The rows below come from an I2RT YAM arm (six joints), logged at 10 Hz.
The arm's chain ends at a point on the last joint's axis. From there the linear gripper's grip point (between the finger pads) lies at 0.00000 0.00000 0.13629 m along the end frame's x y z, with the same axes.
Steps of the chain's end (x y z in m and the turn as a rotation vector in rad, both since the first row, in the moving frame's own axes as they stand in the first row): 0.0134, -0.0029, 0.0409, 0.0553, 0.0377, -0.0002; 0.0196, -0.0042, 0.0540, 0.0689, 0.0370, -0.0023; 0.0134, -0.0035, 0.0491, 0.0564, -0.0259, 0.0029; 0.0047, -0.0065, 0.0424, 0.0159, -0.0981, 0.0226; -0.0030, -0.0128, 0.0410, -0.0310, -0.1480, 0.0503
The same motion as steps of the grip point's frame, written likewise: 0.0185, -0.0104, 0.0406, 0.0553, 0.0377, -0.0002; 0.0246, -0.0136, 0.0536, 0.0689, 0.0370, -0.0023; 0.0099, -0.0112, 0.0488, 0.0564, -0.0259, 0.0029; -0.0086, -0.0088, 0.0417, 0.0159, -0.0981, 0.0226; -0.0232, -0.0091, 0.0394, -0.0310, -0.1480, 0.0503
